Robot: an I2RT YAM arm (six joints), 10 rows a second.
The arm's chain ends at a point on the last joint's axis. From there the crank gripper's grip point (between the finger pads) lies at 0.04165 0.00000 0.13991 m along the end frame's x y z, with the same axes.
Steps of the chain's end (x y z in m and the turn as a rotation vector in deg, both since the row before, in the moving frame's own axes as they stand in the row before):
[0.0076 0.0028 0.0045 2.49 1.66 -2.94]
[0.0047 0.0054 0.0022 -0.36 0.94 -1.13]
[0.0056 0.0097 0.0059 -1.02 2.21 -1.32]
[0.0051 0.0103 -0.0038 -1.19 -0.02 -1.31]
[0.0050 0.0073 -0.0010 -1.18 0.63 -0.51]
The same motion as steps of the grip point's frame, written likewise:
[0.0114 -0.0055 0.0031 2.49 1.66 -2.94]
[0.0070 0.0054 0.0015 -0.36 0.94 -1.13]
[0.0110 0.0112 0.0042 -1.02 2.21 -1.32]
[0.0051 0.0123 -0.0038 -1.19 -0.02 -1.31]
[0.0065 0.0098 -0.0015 -1.18 0.63 -0.51]

